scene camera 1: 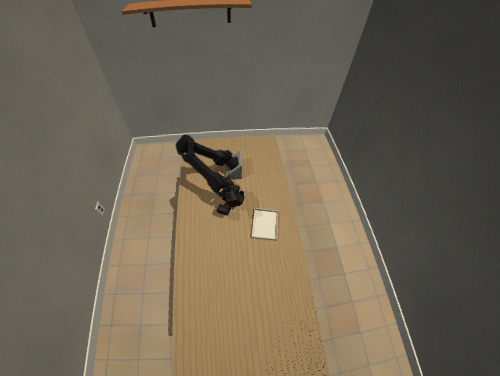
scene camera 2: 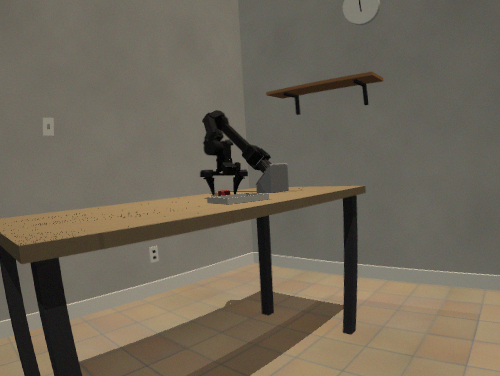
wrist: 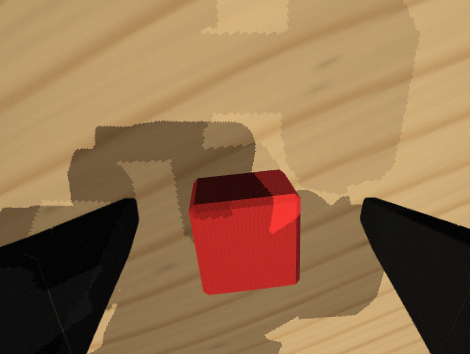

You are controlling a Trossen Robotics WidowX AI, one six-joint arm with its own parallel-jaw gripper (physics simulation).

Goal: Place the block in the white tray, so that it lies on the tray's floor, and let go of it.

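Where they show: gripper, fingertip midpoint: [scene camera 1: 228, 207] [scene camera 2: 224, 194] [wrist: 251, 209]; arm's base at its link origin: [scene camera 1: 234, 163] [scene camera 2: 270, 172].
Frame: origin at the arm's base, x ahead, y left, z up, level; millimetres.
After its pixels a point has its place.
The red block [scene camera 2: 223, 192] @[x 257, y -54, z -67 mm] [wrist: 247, 245] @[x 239, y -64, z -61 mm] sits upright on the wooden table, outside the tray. In scene camera 1 the arm hides nearly all of it. My gripper [scene camera 2: 224, 193] @[x 245, y -61, z -77 mm] [wrist: 251, 209] @[x 245, y -61, z -77 mm] is open, pointing down, with its fingertips low near the block's height. In the wrist view the block lies between the two fingers, with a gap on each side, the left gap a little smaller. The white tray [scene camera 1: 265, 225] @[x 380, y 121, z -85 mm] [scene camera 2: 245, 199] @[x 405, y 179, z -78 mm] stands on the table to the right of the gripper in scene camera 1, and its floor shows bare there.
The wooden table [scene camera 1: 225, 300] @[x 731, y -135, z -88 mm] [scene camera 2: 125, 225] @[x 893, y 227, z -88 mm] carries the arm's grey base [scene camera 1: 235, 172] @[x 51, y 1, z -20 mm] [scene camera 2: 273, 179] @[x 37, y 40, z -30 mm] near the back wall. The tray has a low raised rim. A wooden shelf [scene camera 1: 187, 6] [scene camera 2: 325, 85] is fixed high on the wall, far above the arm.
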